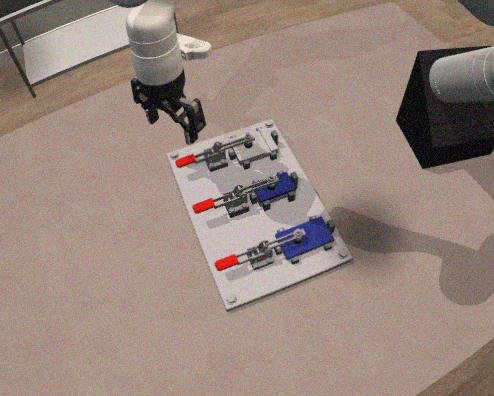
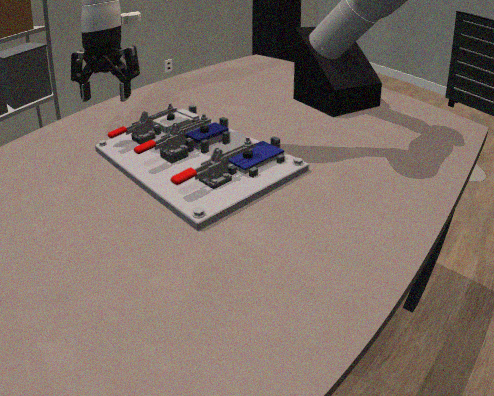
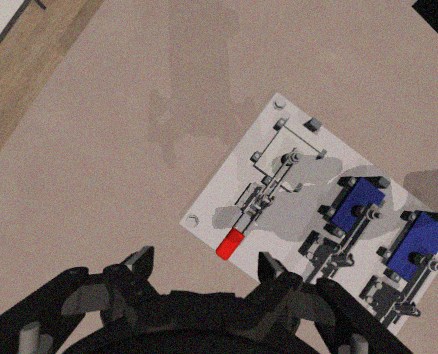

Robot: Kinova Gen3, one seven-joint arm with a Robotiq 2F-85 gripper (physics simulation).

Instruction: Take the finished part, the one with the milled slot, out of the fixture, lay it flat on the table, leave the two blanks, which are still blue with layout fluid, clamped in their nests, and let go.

In view: my gripper (image 2: 105,100), a finished part (image 1: 263,145) and a blue blank (image 3: 362,192).
The finished part shows as well in image 3 (image 3: 292,134). My gripper is seen too in image 1 (image 1: 172,131) and in image 3 (image 3: 206,260).
